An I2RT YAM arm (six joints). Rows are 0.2 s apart.
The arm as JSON. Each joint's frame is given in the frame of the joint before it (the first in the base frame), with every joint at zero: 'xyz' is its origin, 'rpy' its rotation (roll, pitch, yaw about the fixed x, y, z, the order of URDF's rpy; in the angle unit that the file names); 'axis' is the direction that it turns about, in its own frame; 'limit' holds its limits. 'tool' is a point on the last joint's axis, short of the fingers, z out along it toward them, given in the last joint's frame.
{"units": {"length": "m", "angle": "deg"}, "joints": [
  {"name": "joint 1", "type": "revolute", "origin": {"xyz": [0.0, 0.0, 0.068], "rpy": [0.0, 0.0, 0.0]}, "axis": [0.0, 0.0, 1.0], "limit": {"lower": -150.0, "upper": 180.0}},
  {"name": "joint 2", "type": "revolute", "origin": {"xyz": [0.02, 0.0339, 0.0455], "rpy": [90.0, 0.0, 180.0]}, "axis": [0.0, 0.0, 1.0], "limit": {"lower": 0.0, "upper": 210.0}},
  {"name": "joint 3", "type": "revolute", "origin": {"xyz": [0.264, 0.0, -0.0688], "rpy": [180.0, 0.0, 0.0]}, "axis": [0.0, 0.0, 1.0], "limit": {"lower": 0.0, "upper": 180.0}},
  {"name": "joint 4", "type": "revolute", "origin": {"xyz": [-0.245, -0.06, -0.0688], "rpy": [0.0, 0.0, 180.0]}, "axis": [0.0, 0.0, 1.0], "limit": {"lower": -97.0, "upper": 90.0}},
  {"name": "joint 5", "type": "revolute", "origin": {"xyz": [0.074, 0.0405, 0.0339], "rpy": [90.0, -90.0, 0.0]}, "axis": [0.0, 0.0, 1.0], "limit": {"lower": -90.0, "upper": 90.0}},
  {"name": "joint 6", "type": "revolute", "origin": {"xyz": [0.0, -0.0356, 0.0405], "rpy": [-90.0, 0.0, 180.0]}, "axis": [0.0, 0.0, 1.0], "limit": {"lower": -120.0, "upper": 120.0}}
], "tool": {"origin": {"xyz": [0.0, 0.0, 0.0], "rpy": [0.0, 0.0, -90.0]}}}
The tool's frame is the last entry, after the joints.
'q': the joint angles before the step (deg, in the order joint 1, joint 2, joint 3, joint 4, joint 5, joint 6). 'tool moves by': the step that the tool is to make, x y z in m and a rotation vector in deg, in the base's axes. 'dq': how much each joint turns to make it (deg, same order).
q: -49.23 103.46 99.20 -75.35 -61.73 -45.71
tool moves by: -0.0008 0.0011 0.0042 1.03 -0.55 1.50
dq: -0.04 0.98 2.21 -4.24 -1.31 -2.93
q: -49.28 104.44 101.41 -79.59 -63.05 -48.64
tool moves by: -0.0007 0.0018 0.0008 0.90 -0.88 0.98
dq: 0.05 0.24 0.38 -1.85 -1.35 -1.78
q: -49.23 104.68 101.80 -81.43 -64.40 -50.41
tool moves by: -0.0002 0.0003 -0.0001 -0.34 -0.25 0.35
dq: 0.01 0.02 0.02 -0.29 0.00 -0.80
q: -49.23 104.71 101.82 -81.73 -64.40 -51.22
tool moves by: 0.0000 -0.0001 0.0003 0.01 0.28 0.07
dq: 0.00 0.18 0.33 -0.53 0.20 -0.21
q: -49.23 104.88 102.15 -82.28 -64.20 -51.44
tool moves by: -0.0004 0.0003 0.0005 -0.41 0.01 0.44
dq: -0.01 0.16 0.37 -0.87 0.24 -1.07
